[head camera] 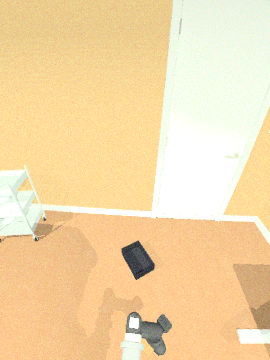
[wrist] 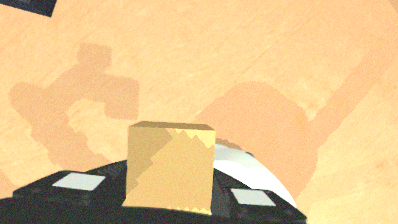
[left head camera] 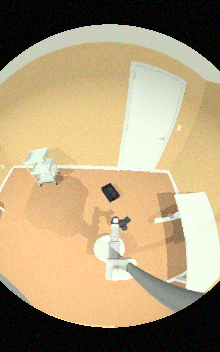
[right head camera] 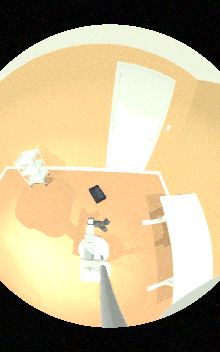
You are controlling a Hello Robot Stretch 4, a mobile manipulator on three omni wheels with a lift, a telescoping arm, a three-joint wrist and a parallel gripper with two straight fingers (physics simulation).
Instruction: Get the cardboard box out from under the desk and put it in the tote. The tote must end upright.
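Places are measured from the robot's base along level axes (x ahead, y left, z up), in metres.
Where they show: gripper, fingertip midpoint: [wrist: 171, 177]; robot's base, origin of the base link: [left head camera: 108, 247] [right head camera: 94, 249].
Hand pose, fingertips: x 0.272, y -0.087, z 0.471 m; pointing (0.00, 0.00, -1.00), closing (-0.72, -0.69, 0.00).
Note:
Each offset is from my fingertips to the top centre of the thing. "spot": to the spot under its first point. Level surfaces: height alone.
The cardboard box @[dx -0.002, dy +0.002, dz +0.023 m] [wrist: 170, 167] is a small tan block between the two fingers in the wrist view. My gripper [head camera: 163, 336] [left head camera: 126, 224] [right head camera: 105, 225] [wrist: 171, 177] is shut on it and holds it above the floor, near the robot's base. The black tote @[dx +0.688, dy +0.107, dz -0.398 m] [head camera: 138, 260] [left head camera: 110, 192] [right head camera: 97, 194] stands upright on the floor, beyond the gripper, towards the door wall. A corner of the tote [wrist: 30, 7] shows at the top left of the wrist view. The white desk @[dz +0.222 m] [left head camera: 200, 240] [right head camera: 187, 240] stands at the right. The box is hardly visible in the head views.
A white wheeled cart [head camera: 11, 178] [left head camera: 40, 155] [right head camera: 27, 156] stands at the left by the wall. A closed white door @[spot: dx +1.318, dy -0.457, dz +0.695 m] [head camera: 210, 125] [left head camera: 150, 120] [right head camera: 140, 120] is in the wall behind the tote. A desk foot [head camera: 254, 336] reaches in at the lower right of the head view.

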